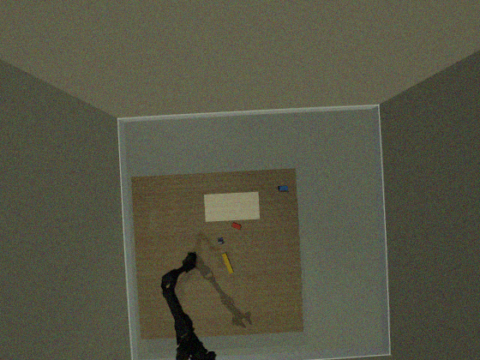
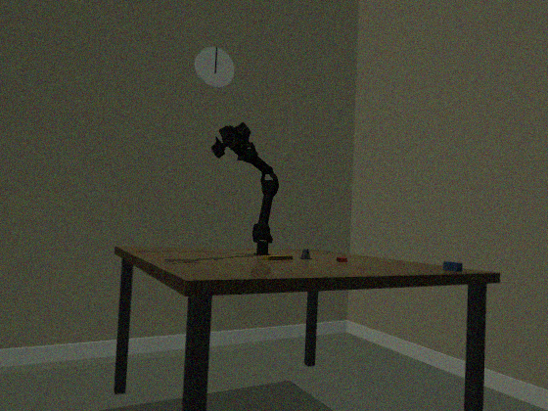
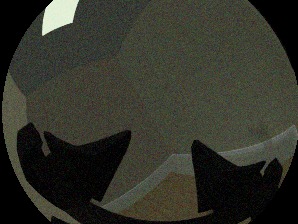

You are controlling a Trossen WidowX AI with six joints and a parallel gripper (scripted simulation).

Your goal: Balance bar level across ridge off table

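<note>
The yellow bar is 4 cm ahead of my gripper tip, 28 cm to the left of it and 52 cm below it. Round my gripper tip: blue block 50 cm ahead, 84 cm to the left, 52 cm below; red block 12 cm ahead, 57 cm to the left, 52 cm below.
</note>
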